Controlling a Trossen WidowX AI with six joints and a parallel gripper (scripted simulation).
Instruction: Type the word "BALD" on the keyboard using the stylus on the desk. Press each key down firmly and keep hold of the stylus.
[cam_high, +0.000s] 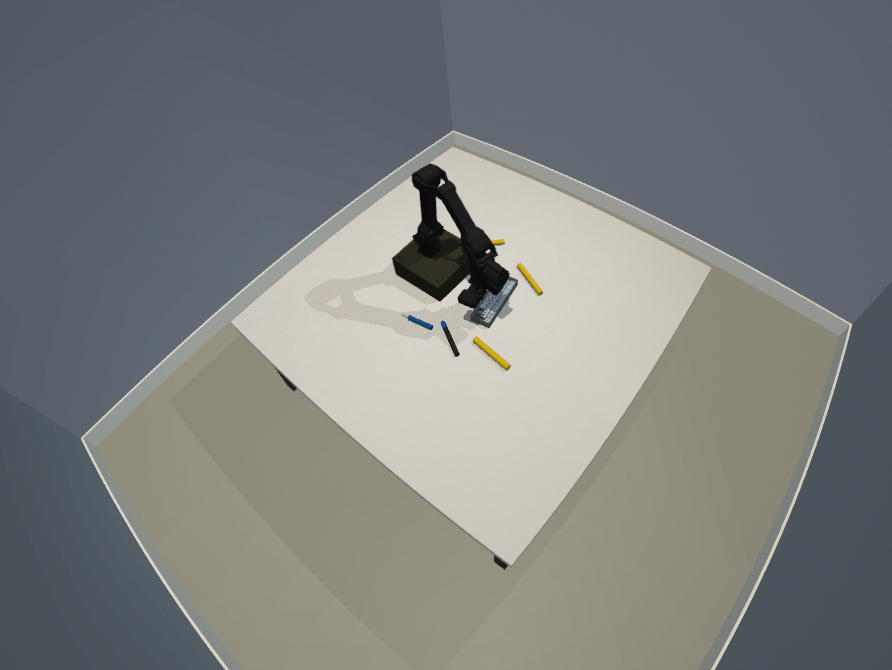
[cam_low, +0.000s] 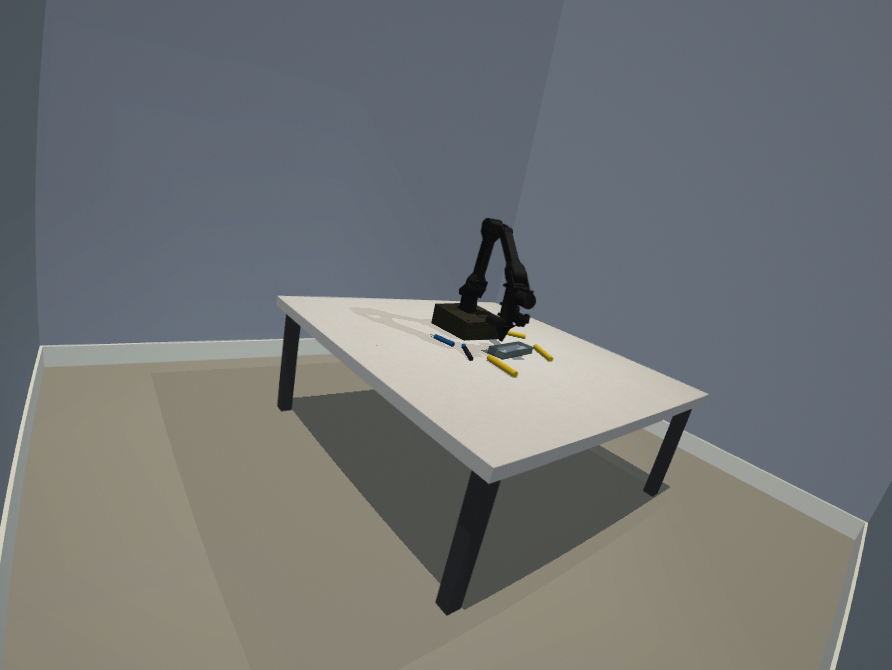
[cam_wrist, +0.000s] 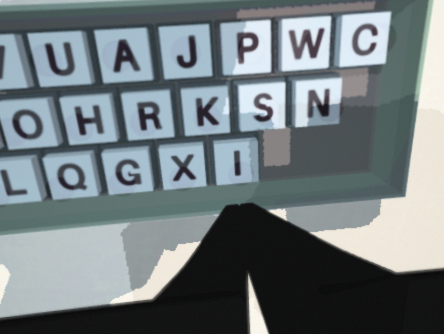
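The blue stylus is 18 cm behind my gripper tip, 15 cm to the right of it and 3 cm below it. The rest, counted from my gripper tip: grey stylus tip: 21 cm behind, 16 cm to the right, 3 cm below; then yellow stick: 12 cm ahead, 15 cm to the right, 3 cm below.
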